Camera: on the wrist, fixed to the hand. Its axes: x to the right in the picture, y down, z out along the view.
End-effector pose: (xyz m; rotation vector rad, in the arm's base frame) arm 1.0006 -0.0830 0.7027 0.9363 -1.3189 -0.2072
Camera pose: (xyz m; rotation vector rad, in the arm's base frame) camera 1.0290 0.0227 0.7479 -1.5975 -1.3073 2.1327
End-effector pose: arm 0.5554 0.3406 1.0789 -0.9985 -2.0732 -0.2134
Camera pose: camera 0.6722 0.3505 1.0957 -2.3592 1.0735 1.3110
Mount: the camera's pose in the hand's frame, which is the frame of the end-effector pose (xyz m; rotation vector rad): -0.0242 0.0874 -0.0761 0.1797 -0.0007 3.0815
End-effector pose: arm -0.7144 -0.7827 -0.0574 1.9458 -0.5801 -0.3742
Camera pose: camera -0.7168 -0.7432 0.0542 -0.5507 -2.4024 1.5216
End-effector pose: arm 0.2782 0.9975 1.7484 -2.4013 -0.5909 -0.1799
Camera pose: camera 0.2983 0.8809 1.7518 -0.6713 2.6249 0.9754
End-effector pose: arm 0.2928 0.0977 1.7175 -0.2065 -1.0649 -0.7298
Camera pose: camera 0.3964 0.1369 1.6756 -1.1588 0.1602 2.0866
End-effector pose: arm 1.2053 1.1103 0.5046 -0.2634 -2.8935 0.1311
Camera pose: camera 1.2612 1.1965 0.5634 3.0146 -0.2003 -0.5369
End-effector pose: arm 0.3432 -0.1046 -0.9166 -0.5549 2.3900 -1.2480
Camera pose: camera 0.3108 0.0055 -0.9455 2.1057 0.4793 0.3225
